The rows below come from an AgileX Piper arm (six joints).
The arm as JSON. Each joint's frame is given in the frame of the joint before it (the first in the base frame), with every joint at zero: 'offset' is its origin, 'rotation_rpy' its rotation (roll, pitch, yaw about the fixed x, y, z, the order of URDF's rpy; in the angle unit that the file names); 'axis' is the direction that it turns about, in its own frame. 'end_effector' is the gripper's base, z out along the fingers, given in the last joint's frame.
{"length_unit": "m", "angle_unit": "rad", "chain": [
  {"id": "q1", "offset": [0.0, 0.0, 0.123], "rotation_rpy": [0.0, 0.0, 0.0], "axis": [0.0, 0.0, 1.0]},
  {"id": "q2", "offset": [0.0, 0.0, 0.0], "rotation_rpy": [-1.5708, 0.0, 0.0], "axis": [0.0, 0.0, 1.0]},
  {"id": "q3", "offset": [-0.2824, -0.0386, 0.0], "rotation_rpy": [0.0, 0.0, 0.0], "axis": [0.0, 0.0, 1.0]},
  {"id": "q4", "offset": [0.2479, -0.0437, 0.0], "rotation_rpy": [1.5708, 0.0, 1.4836], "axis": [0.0, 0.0, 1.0]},
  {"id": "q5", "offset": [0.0, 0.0, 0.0], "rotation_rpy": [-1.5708, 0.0, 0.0], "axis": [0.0, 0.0, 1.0]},
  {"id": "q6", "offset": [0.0, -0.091, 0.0], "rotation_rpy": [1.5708, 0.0, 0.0], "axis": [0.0, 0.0, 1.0]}
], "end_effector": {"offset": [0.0, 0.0, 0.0], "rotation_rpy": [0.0, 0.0, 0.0]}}
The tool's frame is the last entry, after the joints.
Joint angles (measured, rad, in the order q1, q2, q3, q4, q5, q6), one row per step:
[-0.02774 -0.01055 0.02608 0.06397 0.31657 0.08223]
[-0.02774 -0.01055 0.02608 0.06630 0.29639 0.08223]
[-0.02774 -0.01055 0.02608 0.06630 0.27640 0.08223]
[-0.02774 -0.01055 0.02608 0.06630 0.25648 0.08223]
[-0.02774 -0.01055 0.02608 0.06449 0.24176 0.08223]
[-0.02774 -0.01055 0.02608 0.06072 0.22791 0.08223]
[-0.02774 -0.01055 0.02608 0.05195 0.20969 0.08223]
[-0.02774 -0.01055 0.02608 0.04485 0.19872 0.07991]
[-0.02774 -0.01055 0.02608 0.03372 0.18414 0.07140]
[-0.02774 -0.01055 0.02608 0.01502 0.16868 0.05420]
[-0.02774 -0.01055 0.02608 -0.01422 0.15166 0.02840]
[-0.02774 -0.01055 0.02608 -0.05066 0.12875 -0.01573]
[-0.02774 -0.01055 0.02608 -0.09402 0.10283 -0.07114]
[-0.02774 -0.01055 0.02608 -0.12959 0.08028 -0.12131]
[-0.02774 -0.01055 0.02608 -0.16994 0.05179 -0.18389]
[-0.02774 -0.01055 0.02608 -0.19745 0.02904 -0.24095]
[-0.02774 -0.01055 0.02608 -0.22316 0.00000 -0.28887]
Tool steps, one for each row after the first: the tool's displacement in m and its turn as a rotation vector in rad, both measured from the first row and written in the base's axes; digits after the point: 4 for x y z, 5 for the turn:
[0.0004 -0.0001 0.0018 0.00186 -0.02020 -0.00114]
[0.0008 -0.0002 0.0036 0.00140 -0.04014 -0.00244]
[0.0012 -0.0003 0.0053 0.00094 -0.06001 -0.00373]
[0.0014 -0.0004 0.0066 -0.00121 -0.07465 -0.00475]
[0.0016 -0.0006 0.0079 -0.00530 -0.08837 -0.00574]
[0.0018 -0.0009 0.0095 -0.01449 -0.10634 -0.00703]
[0.0020 -0.0011 0.0105 -0.02413 -0.11709 -0.00733]
[0.0021 -0.0013 0.0118 -0.04399 -0.13124 -0.00669]
[0.0022 -0.0016 0.0132 -0.08004 -0.14590 -0.00455]
[0.0024 -0.0021 0.0147 -0.13523 -0.16154 -0.00096]
[0.0025 -0.0025 0.0168 -0.21603 -0.18216 0.00536]
[0.0026 -0.0028 0.0192 -0.31521 -0.20479 0.01317]
[0.0026 -0.0028 0.0213 -0.40145 -0.22410 0.01991]
[0.0026 -0.0027 0.0239 -0.50522 -0.24827 0.02762]
[0.0026 -0.0024 0.0259 -0.59056 -0.26716 0.03373]
[0.0024 -0.0019 0.0285 -0.66539 -0.29271 0.03752]

